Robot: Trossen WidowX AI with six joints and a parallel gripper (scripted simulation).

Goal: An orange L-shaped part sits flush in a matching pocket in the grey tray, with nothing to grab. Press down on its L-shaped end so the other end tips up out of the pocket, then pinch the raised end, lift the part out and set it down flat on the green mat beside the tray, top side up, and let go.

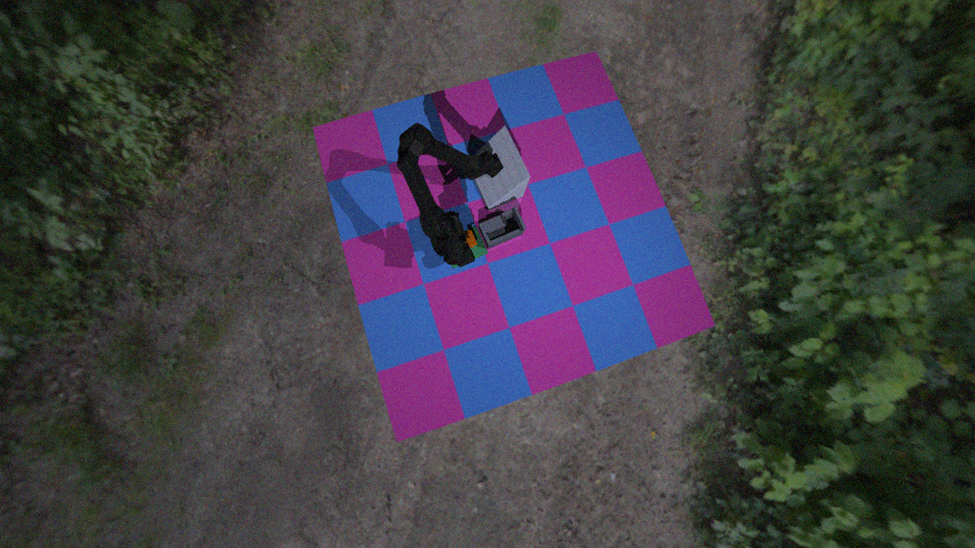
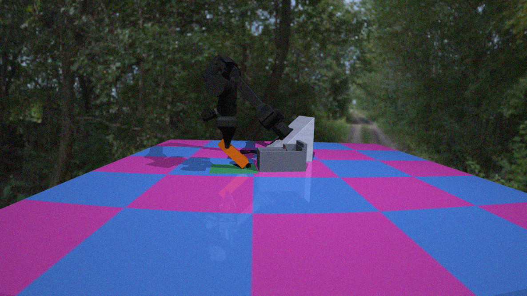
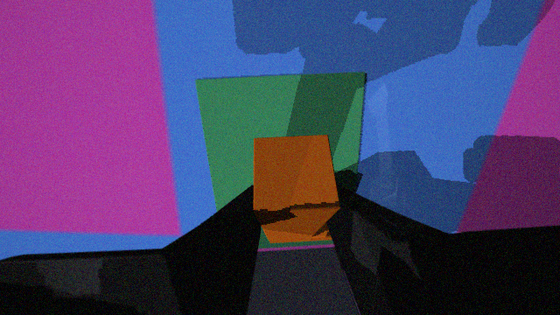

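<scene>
The orange L-shaped part is 30 mm to the left of my gripper tip, 30 mm below it and 10 mm behind it. Round my gripper tip: green mat (90 mm below, 20 mm to the left).
</scene>
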